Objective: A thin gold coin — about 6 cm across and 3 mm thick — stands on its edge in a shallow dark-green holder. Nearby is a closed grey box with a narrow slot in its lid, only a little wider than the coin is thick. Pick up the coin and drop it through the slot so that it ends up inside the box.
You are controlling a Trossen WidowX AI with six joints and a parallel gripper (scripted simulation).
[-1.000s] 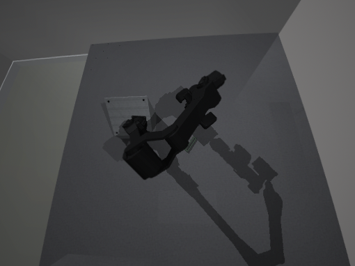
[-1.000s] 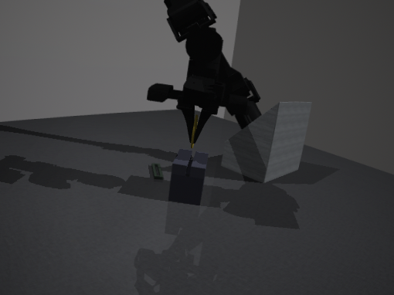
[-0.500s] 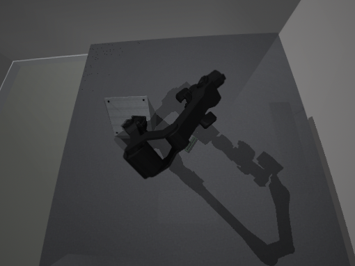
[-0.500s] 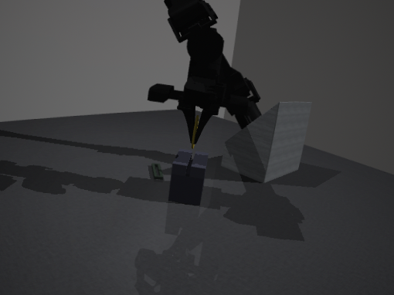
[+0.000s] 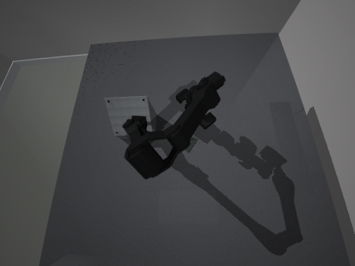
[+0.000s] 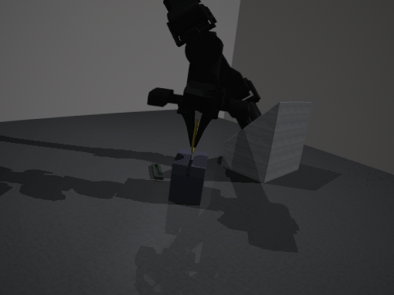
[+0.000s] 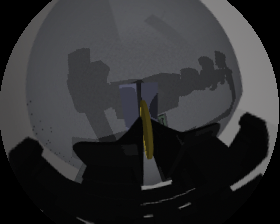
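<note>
My gripper tip is now 2 cm below the gold coin.
</note>
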